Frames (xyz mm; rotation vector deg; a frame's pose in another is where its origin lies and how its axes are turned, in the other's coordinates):
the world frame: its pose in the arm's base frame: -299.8 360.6 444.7 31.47 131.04 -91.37
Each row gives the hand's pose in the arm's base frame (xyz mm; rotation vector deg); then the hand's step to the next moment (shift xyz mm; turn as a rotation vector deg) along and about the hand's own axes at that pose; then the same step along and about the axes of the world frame.
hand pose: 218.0 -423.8 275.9 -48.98 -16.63 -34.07
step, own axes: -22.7 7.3 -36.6 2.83 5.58 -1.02
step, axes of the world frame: 26.9 20.1 27.9 -3.56 5.24 0.16
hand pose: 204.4 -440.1 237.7 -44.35 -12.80 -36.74
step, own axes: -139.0 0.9 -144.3 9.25 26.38 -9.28
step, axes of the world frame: 167.9 65.5 87.6 -11.81 26.75 3.50
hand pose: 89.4 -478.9 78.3 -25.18 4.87 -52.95
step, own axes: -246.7 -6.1 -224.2 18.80 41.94 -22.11
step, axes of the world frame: 306.2 126.6 -37.4 -17.30 46.18 13.01
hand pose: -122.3 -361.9 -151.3 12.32 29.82 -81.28
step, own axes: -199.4 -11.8 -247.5 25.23 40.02 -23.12
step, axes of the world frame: 161.9 151.5 -228.0 -14.97 46.62 19.38
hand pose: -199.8 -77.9 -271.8 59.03 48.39 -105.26
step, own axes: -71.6 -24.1 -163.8 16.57 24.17 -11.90
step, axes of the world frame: -20.6 81.5 -159.6 -8.28 27.21 13.84
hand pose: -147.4 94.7 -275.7 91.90 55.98 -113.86
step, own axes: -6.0 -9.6 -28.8 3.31 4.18 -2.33
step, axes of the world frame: -11.5 10.5 -26.7 -1.26 5.19 2.31
